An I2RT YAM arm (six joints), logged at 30 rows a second.
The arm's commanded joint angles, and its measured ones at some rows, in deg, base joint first. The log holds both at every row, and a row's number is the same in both.
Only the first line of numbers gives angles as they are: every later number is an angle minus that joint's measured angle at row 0.
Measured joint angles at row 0: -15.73 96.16 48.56 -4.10 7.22 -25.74
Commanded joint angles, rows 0 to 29: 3.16 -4.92 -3.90 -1.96 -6.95 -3.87; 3.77 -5.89 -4.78 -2.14 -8.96 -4.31; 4.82 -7.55 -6.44 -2.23 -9.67 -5.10; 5.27 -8.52 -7.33 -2.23 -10.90 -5.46; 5.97 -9.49 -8.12 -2.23 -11.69 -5.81; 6.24 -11.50 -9.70 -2.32 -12.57 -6.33; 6.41 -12.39 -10.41 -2.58 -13.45 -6.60; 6.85 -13.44 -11.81 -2.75 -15.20 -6.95; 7.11 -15.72 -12.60 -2.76 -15.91 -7.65; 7.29 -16.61 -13.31 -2.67 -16.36 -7.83; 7.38 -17.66 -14.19 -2.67 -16.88 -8.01; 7.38 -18.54 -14.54 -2.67 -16.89 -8.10; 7.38 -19.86 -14.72 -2.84 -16.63 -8.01; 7.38 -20.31 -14.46 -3.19 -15.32 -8.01; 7.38 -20.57 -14.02 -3.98 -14.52 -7.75; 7.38 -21.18 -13.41 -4.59 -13.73 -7.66; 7.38 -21.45 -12.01 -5.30 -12.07 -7.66; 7.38 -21.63 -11.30 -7.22 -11.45 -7.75; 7.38 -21.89 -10.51 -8.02 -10.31 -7.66; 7.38 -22.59 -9.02 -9.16 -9.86 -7.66; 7.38 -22.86 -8.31 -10.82 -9.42 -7.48; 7.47 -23.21 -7.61 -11.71 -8.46 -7.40; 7.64 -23.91 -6.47 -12.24 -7.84 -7.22; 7.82 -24.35 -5.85 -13.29 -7.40 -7.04; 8.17 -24.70 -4.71 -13.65 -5.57 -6.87; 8.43 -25.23 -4.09 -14.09 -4.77 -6.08; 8.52 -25.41 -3.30 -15.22 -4.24 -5.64; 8.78 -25.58 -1.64 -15.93 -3.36 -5.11; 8.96 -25.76 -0.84 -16.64 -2.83 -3.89; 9.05 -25.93 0.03 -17.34 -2.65 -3.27
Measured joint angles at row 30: 8.29 -23.85 -4.86 -13.77 -6.31 -6.66
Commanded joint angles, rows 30 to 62: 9.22 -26.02 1.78 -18.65 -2.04 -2.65; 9.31 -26.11 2.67 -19.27 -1.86 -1.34; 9.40 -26.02 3.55 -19.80 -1.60 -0.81; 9.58 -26.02 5.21 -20.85 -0.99 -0.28; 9.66 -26.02 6.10 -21.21 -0.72 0.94; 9.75 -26.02 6.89 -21.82 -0.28 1.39; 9.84 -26.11 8.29 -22.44 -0.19 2.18; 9.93 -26.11 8.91 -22.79 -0.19 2.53; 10.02 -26.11 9.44 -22.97 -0.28 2.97; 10.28 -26.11 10.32 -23.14 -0.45 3.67; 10.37 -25.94 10.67 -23.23 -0.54 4.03; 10.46 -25.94 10.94 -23.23 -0.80 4.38; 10.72 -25.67 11.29 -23.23 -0.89 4.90; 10.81 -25.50 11.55 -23.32 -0.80 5.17; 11.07 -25.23 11.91 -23.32 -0.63 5.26; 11.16 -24.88 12.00 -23.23 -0.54 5.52; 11.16 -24.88 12.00 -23.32 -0.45 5.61; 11.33 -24.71 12.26 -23.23 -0.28 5.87; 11.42 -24.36 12.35 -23.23 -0.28 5.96; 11.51 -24.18 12.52 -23.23 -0.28 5.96; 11.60 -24.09 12.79 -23.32 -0.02 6.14; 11.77 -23.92 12.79 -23.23 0.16 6.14; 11.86 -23.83 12.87 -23.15 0.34 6.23; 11.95 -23.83 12.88 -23.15 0.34 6.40; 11.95 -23.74 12.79 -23.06 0.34 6.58; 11.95 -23.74 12.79 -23.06 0.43 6.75; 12.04 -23.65 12.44 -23.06 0.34 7.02; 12.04 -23.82 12.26 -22.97 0.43 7.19; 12.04 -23.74 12.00 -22.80 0.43 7.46; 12.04 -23.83 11.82 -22.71 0.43 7.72; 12.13 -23.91 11.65 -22.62 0.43 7.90; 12.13 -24.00 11.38 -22.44 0.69 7.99; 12.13 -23.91 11.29 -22.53 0.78 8.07
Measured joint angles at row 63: 11.78 -23.89 10.31 -23.45 -0.59 4.88
